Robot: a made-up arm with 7 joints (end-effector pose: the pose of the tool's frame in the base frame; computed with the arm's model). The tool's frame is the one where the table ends.
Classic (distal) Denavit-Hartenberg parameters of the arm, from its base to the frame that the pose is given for. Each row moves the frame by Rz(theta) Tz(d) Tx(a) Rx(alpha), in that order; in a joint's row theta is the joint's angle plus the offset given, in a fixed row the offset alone. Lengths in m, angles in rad.
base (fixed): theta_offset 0; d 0; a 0; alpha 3.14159
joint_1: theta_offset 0; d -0.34; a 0; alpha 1.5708
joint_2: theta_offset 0; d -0.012; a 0; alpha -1.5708
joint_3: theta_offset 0; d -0.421; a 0; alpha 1.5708
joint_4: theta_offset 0; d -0.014; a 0; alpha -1.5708
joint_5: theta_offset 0; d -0.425; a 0; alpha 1.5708
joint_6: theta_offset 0; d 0; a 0; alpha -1.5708
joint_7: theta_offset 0; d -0.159; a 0; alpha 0
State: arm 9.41 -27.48 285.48 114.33 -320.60 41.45 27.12
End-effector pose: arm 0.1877 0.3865 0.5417 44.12 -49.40 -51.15
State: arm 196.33 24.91 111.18 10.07 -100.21 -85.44 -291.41
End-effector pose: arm -0.1582 0.0961 1.1908 -92.44 -75.40 28.27
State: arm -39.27 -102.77 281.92 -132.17 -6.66 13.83 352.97
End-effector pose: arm 0.2596 -0.3805 0.2443 80.52 -66.88 -108.67
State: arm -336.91 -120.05 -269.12 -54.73 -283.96 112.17 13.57
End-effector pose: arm -0.3508 0.4407 -0.1230 -21.24 -36.70 -65.44
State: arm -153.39 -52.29 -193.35 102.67 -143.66 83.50 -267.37
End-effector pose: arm 0.6393 -0.1014 0.2744 -82.43 -93.56 73.21
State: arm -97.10 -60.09 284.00 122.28 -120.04 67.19 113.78
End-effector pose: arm -0.4251 -0.2481 0.4508 -5.46 66.08 62.10
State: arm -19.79 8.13 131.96 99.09 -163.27 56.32 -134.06
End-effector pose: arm -0.1074 -0.4848 0.8476 -21.54 164.60 65.43
